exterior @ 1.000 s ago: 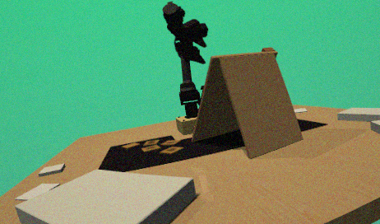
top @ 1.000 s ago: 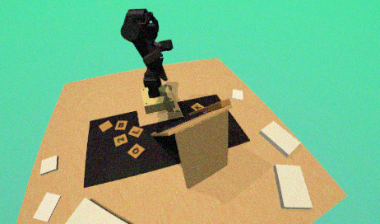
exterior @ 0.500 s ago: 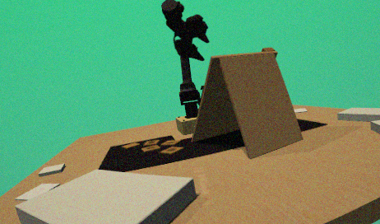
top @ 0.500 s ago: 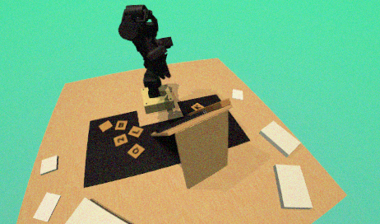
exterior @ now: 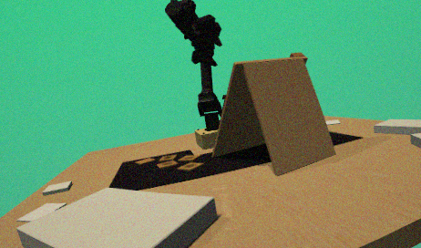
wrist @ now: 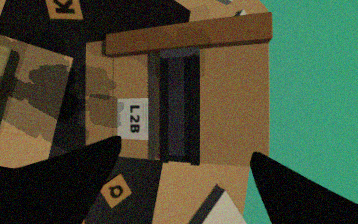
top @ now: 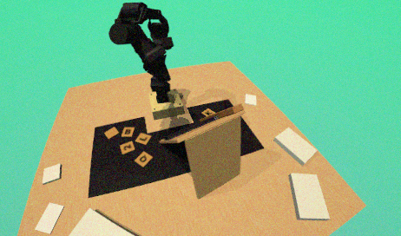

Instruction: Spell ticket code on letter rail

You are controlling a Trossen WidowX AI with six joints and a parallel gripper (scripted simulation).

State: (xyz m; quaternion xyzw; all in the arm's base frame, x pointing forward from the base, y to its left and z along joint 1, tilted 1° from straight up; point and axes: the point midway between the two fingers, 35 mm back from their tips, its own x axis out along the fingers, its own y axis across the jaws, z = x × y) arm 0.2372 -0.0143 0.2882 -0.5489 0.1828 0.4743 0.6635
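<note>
Now: gripper tip 5 cm past the black mat and 32 cm above it. Also, from my gripper tip: white ticket 4 cm ahead, 2 cm to the left, 23 cm below.
</note>
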